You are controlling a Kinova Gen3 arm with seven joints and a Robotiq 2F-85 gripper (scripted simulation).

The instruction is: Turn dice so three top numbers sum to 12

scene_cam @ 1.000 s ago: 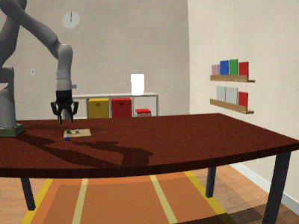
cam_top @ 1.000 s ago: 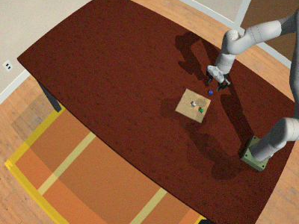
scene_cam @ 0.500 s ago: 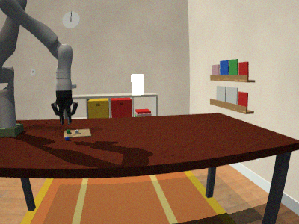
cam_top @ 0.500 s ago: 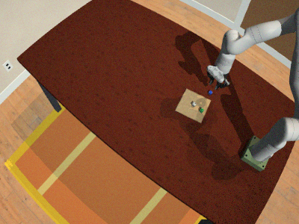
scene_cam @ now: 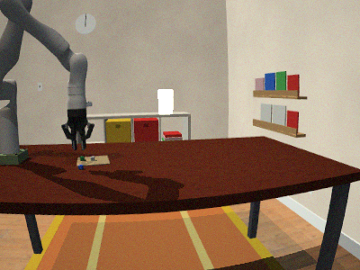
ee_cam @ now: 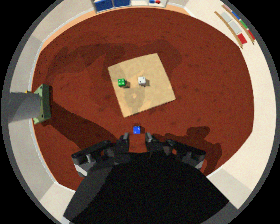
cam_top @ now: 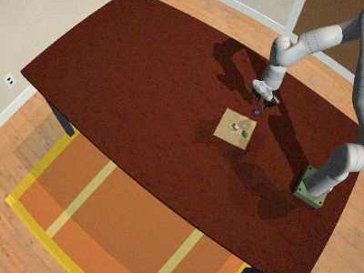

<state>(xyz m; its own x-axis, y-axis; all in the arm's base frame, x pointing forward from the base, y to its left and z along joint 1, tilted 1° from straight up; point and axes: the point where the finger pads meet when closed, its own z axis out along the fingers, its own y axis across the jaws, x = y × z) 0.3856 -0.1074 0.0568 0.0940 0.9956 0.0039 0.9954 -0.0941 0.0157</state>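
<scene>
The blue die lies 9 cm below my hand. From my hand the other things lie so: white die 11 cm to the left, 8 cm below, 2 cm ahead; then green die 11 cm to the left, 8 cm below, 2 cm behind; then tan mat 11 cm to the left, 9 cm below, 2 cm ahead.
</scene>
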